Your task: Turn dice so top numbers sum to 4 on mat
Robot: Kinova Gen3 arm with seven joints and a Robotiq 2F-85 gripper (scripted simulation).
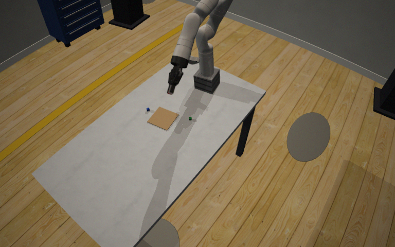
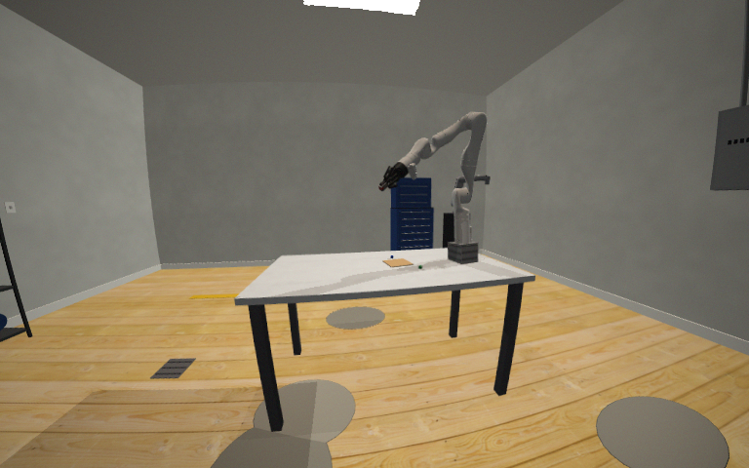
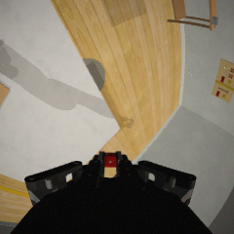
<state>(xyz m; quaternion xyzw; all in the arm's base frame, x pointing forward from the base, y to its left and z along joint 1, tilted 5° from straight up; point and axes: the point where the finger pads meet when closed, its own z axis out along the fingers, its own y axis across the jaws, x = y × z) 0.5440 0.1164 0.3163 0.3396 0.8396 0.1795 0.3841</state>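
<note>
The tan mat is 150 mm behind my hand, 180 mm to the right of it and 430 mm below it. The rest, counted from my hand: blue die: 160 mm behind, 290 mm to the right, 430 mm below; green die: 220 mm behind, 30 mm to the right, 430 mm below; red die: 10 mm ahead, 10 mm below.
</note>
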